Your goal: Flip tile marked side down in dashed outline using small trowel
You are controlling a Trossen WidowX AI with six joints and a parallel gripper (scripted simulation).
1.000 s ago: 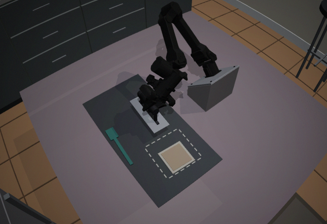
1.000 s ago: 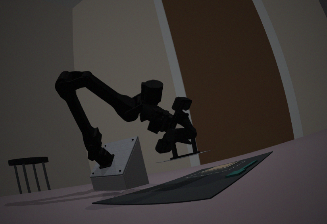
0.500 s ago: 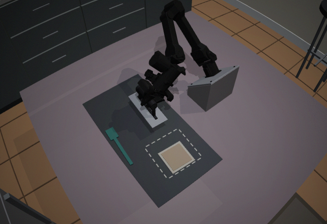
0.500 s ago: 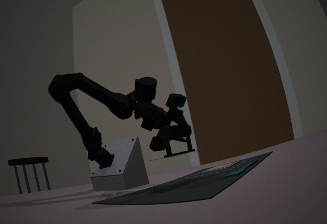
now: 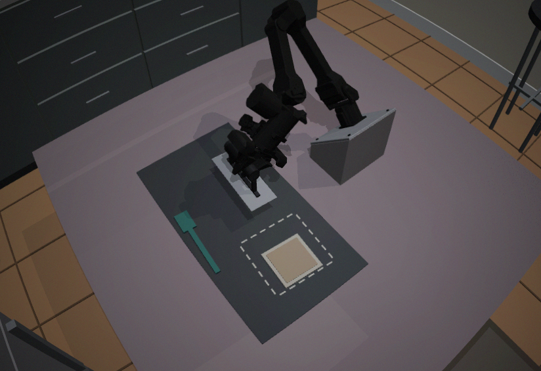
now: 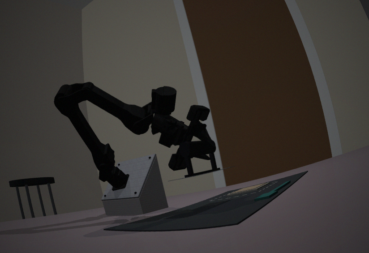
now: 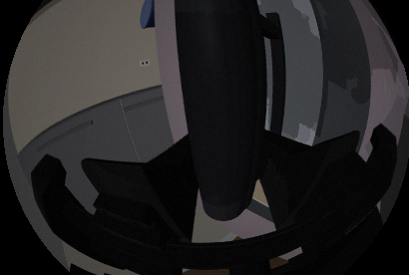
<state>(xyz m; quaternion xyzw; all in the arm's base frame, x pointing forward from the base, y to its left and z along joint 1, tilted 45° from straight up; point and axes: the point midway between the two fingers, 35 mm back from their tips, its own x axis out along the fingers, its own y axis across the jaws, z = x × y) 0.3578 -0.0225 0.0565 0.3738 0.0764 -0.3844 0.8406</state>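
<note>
The teal flat tool is 150 mm ahead of my gripper tip, 10 mm to the right of it and 140 mm below it. From my gripper tip the other things lie so: dark mat 20 mm ahead, 20 mm to the left, 160 mm below; then tile 10 mm ahead, 210 mm to the left, 140 mm below.
</note>
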